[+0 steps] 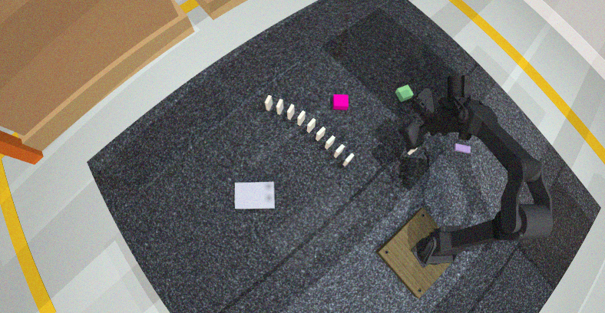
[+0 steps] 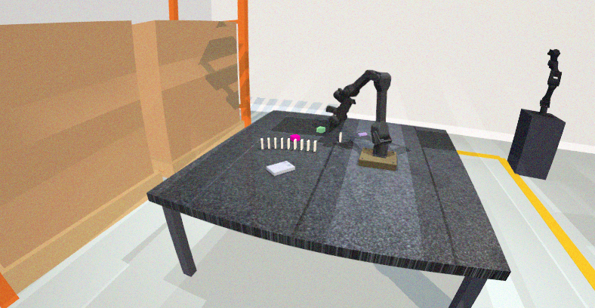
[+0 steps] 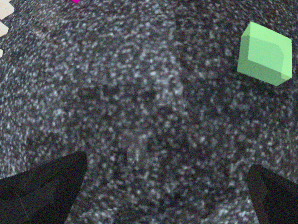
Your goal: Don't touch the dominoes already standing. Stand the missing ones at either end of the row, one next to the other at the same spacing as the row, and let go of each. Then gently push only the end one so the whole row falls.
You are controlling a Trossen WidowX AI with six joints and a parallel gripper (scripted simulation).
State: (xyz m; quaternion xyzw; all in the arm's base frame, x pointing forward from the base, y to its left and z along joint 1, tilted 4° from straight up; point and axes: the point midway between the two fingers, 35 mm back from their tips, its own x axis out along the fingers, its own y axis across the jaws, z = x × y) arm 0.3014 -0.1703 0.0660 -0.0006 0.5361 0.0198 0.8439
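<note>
Now: gripper tip 90 mm short of the green cube, 70 mm to the left of it and 40 mm above it. Round my gripper tip: purple block 150 mm behind, 130 mm to the right, 40 mm below; then magenta cube 170 mm ahead, 120 mm to the left, 40 mm below; then flat pale pad 470 mm to the left, 70 mm ahead, 40 mm below.
</note>
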